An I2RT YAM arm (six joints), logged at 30 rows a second.
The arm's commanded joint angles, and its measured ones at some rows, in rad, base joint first. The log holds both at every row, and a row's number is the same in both.
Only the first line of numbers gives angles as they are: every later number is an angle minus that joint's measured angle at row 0.
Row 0, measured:
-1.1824 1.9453 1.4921 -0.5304 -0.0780 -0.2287
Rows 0 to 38, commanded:
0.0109 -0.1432 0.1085 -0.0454 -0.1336 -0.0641
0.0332 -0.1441 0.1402 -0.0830 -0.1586 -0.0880
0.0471 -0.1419 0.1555 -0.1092 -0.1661 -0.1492
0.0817 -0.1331 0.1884 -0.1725 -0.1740 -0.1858
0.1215 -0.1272 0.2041 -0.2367 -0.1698 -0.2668
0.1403 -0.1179 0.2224 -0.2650 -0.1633 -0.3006
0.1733 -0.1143 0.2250 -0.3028 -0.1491 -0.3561
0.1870 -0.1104 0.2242 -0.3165 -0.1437 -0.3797
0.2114 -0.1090 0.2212 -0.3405 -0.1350 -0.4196
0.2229 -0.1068 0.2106 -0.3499 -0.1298 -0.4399
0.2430 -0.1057 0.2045 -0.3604 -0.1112 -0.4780
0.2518 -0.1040 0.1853 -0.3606 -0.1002 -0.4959
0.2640 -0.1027 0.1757 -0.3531 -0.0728 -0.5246
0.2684 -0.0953 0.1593 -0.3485 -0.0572 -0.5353
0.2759 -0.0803 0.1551 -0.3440 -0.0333 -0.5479
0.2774 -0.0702 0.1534 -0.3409 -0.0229 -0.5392
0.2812 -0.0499 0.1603 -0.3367 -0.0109 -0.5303
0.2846 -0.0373 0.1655 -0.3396 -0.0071 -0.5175
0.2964 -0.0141 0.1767 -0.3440 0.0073 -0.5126
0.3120 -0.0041 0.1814 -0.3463 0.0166 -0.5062
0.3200 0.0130 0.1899 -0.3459 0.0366 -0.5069
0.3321 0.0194 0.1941 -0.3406 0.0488 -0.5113
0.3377 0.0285 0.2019 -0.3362 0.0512 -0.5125
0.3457 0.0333 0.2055 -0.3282 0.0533 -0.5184
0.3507 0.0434 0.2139 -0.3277 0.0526 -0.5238
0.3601 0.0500 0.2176 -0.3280 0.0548 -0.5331
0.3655 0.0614 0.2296 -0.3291 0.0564 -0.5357
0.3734 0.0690 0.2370 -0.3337 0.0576 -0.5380
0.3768 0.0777 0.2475 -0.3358 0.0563 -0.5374
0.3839 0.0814 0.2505 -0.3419 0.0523 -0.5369
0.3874 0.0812 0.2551 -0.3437 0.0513 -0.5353
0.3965 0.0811 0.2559 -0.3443 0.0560 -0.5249
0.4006 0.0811 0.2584 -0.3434 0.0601 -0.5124
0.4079 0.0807 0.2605 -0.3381 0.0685 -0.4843
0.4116 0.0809 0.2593 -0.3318 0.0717 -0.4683
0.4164 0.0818 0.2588 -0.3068 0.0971 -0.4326
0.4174 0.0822 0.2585 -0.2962 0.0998 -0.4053
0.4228 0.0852 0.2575 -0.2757 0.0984 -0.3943
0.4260 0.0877 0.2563 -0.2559 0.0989 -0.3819
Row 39, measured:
0.4128 0.0916 0.2396 -0.3018 0.0717 -0.4684
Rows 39 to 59, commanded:
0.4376 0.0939 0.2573 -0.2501 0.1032 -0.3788
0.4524 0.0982 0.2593 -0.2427 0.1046 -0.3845
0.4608 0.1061 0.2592 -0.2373 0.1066 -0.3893
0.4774 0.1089 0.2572 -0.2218 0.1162 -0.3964
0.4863 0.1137 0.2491 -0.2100 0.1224 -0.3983
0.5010 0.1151 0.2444 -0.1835 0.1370 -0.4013
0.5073 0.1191 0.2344 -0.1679 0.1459 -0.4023
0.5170 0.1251 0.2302 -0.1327 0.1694 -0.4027
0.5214 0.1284 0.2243 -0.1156 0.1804 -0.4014
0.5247 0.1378 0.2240 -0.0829 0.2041 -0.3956
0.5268 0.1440 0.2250 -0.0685 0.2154 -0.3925
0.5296 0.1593 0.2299 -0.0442 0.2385 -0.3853
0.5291 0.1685 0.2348 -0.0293 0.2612 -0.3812
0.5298 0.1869 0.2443 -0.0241 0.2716 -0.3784
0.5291 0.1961 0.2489 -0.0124 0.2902 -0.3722
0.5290 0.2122 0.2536 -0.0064 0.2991 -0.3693
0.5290 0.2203 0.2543 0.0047 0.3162 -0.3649
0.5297 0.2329 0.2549 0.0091 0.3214 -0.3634
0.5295 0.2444 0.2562 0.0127 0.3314 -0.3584
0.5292 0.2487 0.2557 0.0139 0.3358 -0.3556
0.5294 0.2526 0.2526 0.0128 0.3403 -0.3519
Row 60, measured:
0.5333 0.2388 0.2408 -0.0180 0.2792 -0.3815
